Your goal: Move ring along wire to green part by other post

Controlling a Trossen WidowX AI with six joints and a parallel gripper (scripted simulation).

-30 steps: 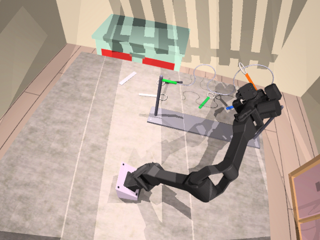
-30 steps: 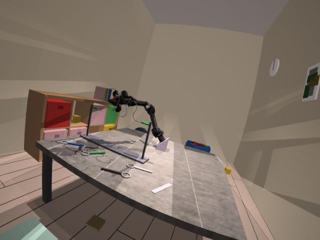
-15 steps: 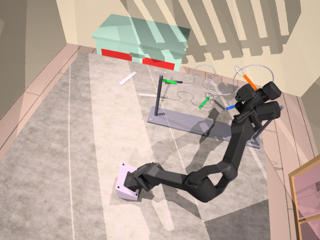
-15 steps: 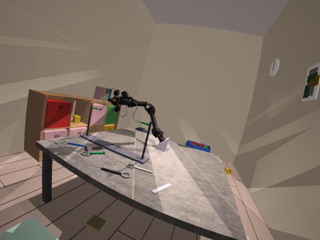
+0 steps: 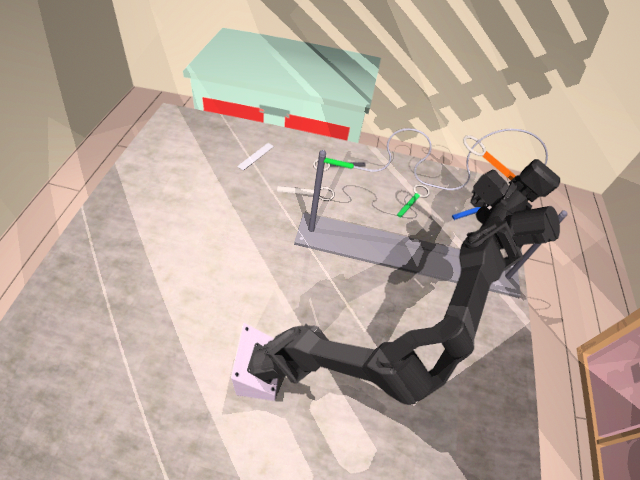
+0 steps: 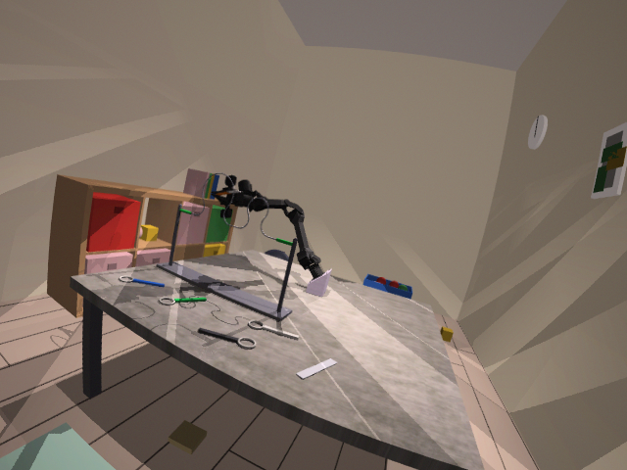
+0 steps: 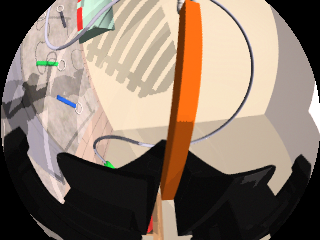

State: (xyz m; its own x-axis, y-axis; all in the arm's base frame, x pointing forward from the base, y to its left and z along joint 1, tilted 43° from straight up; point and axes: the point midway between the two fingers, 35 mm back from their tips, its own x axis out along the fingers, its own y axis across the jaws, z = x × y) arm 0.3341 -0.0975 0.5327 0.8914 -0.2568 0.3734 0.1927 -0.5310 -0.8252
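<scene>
The ring with orange handle lies 9 cm to the left of my gripper tip and 2 cm above it. From my gripper tip the other things lie so: flat white strip (29 cm ahead, 66 cm to the left, 38 cm below).
</scene>
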